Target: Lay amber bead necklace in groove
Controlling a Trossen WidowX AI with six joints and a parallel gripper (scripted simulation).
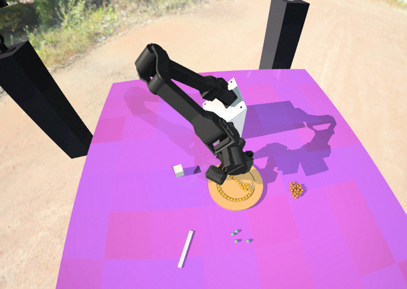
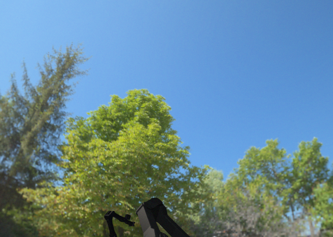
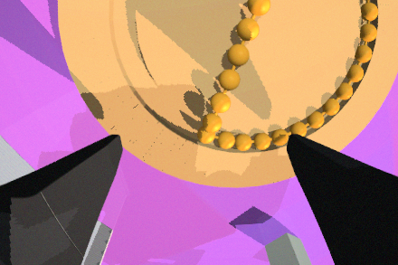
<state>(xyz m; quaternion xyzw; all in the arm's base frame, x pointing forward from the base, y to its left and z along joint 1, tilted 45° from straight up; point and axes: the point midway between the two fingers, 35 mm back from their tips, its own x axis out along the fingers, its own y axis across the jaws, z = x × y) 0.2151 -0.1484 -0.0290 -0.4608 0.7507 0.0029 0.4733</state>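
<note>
Right now my gripper tip is 60 mm short of the round tan bead board, 20 mm to the right of it and 10 mm above it. Also, from my gripper tip: small cream cube (170 mm to the right, 40 mm behind); then white bar (230 mm ahead, 200 mm to the right, 20 mm below).
</note>
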